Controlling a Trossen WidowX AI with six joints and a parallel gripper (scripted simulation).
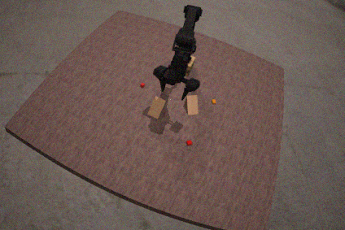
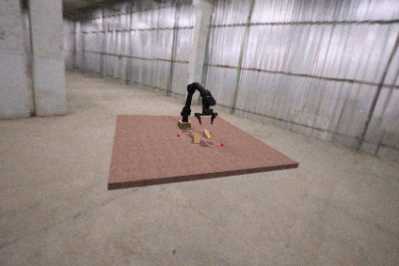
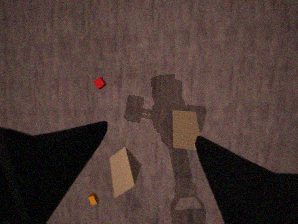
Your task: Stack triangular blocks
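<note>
My gripper tip is 4 cm past the tan triangular block, 6 cm to the left of it and 14 cm above it. From my gripper tip the other things lie so: orange cube (23 cm behind, 16 cm to the left, 15 cm below); small red piece (14 cm behind, 19 cm to the right, 15 cm below).
</note>
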